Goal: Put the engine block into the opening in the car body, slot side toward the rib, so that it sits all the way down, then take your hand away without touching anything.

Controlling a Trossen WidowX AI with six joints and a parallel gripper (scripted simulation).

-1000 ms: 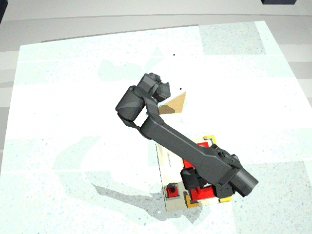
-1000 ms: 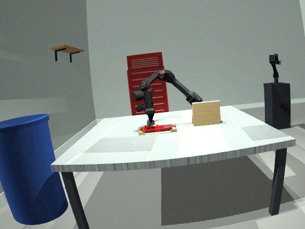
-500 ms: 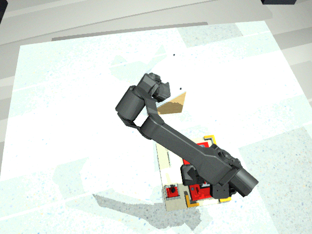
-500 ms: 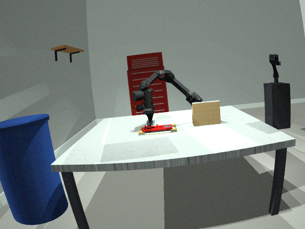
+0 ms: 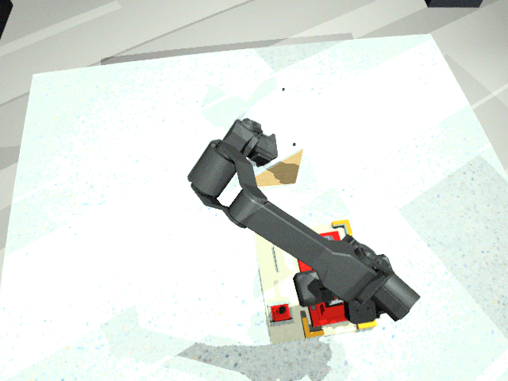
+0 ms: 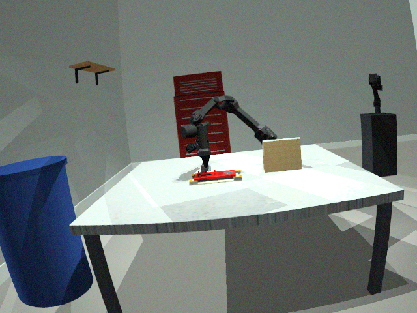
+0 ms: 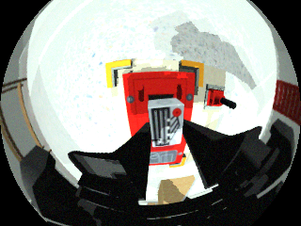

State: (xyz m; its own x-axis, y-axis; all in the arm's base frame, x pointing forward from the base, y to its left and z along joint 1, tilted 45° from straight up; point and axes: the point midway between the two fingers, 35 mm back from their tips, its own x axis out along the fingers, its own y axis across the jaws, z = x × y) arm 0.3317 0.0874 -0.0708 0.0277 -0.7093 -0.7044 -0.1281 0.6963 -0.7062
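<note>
My gripper tip is 10 mm above the grey engine block.
</note>
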